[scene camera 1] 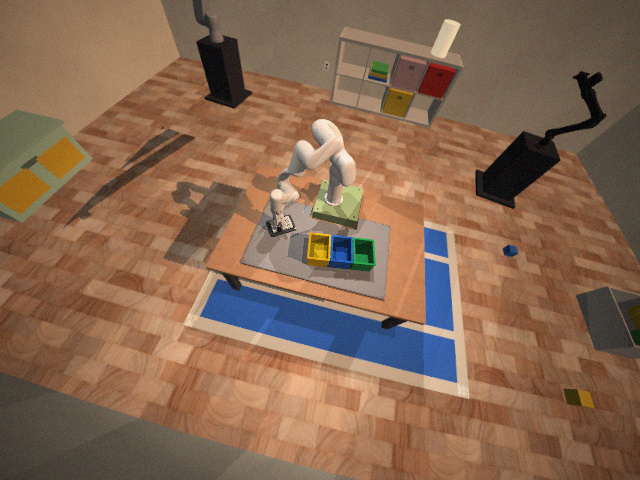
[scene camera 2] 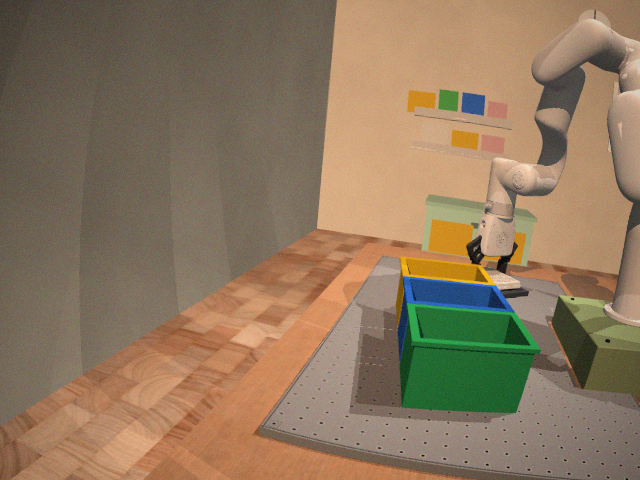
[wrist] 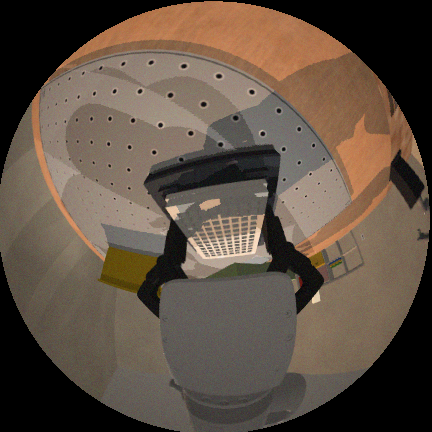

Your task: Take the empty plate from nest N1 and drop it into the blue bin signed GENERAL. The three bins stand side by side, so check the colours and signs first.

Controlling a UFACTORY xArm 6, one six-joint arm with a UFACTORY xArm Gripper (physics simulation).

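Frame: origin at the arm's base, x right, y back, z down, level; millimetres.
Seen in the pictures: gripper, fingertip midpoint: (scene camera 1: 277, 225) (wrist: 220, 218); arm's base at its link origin: (scene camera 1: 333, 198) (scene camera 2: 632, 317).
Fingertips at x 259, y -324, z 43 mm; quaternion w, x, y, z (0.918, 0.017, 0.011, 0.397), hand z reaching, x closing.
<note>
Pixels of each thing's top centre, then the offset from my fingertips to it. Level surfaces: height alone.
- black nest at its top centre: (wrist: 223, 228) (scene camera 2: 492, 280) (scene camera 1: 281, 224) dx -16, dy +15, dz +2 mm
- blue bin at its top centre: (scene camera 2: 456, 293) (wrist: 144, 294) (scene camera 1: 341, 248) dx -427, dy -38, dz -80 mm
- grey perforated board at its surface level: dz +20 mm
- wooden table at its surface level: dz +33 mm
The pale plate with a grid of wells (scene camera 1: 287, 224) (scene camera 2: 507, 280) (wrist: 227, 232) lies in the black nest (scene camera 1: 278, 233) (scene camera 2: 516, 293) (wrist: 215, 167) on the grey board. My gripper (scene camera 1: 281, 222) (scene camera 2: 490, 267) (wrist: 220, 218) points down over it, shut on the plate, with one black finger at each side. The fingertips are partly hidden. The blue bin (scene camera 1: 341, 250) (scene camera 2: 454, 293) stands between the yellow bin (scene camera 1: 318, 250) (scene camera 2: 444, 269) (wrist: 127, 270) and the green bin (scene camera 1: 363, 254) (scene camera 2: 467, 379). No sign on the bins is readable. No N1 label is readable.
The grey perforated board (scene camera 1: 330, 279) (scene camera 2: 330, 408) (wrist: 115, 165) lies on the wooden table (scene camera 1: 408, 258). My arm's green base block (scene camera 1: 337, 212) (scene camera 2: 594, 343) stands behind the bins in the first scene view. The yellow bin is nearest to the nest.
</note>
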